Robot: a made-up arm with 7 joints.
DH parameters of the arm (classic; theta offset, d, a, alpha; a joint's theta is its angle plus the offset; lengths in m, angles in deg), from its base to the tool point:
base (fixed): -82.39 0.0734 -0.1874 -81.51
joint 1: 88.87 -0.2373 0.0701 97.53
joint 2: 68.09 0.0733 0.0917 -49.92
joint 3: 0 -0.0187 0.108 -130.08
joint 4: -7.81 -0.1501 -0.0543 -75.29
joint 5: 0 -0.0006 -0.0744 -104.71
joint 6: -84.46 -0.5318 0.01 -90
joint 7: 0 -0.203 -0.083 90
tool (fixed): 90 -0.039 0 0
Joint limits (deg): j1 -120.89..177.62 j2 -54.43..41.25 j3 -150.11..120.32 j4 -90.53..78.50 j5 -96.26..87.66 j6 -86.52..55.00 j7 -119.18..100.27
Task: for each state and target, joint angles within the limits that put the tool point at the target. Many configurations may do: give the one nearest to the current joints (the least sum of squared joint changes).
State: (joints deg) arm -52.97 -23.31 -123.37 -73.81 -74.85 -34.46 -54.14
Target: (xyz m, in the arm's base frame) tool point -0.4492 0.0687 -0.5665
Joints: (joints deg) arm -69.44 -3.10 -127.24 -75.48 -51.10 -35.25 -55.56
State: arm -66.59 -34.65 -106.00 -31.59 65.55 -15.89 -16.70
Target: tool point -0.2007 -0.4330 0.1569
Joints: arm -87.70 -32.28 -120.34 -46.17 36.14 -20.03 27.90
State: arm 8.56 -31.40 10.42 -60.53 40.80 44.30 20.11
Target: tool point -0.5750 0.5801 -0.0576
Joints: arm 30.43 -54.43 11.45 -58.60 -1.37 38.91 13.98
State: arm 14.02 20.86 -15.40 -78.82 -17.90 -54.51 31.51
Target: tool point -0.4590 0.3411 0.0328
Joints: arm 16.69 -2.01 7.10 -26.29 -18.99 -70.71 58.84
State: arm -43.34 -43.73 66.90 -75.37 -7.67 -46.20 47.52
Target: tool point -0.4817 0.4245 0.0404
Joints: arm -1.14 -54.43 45.44 -74.12 15.98 -31.32 14.88
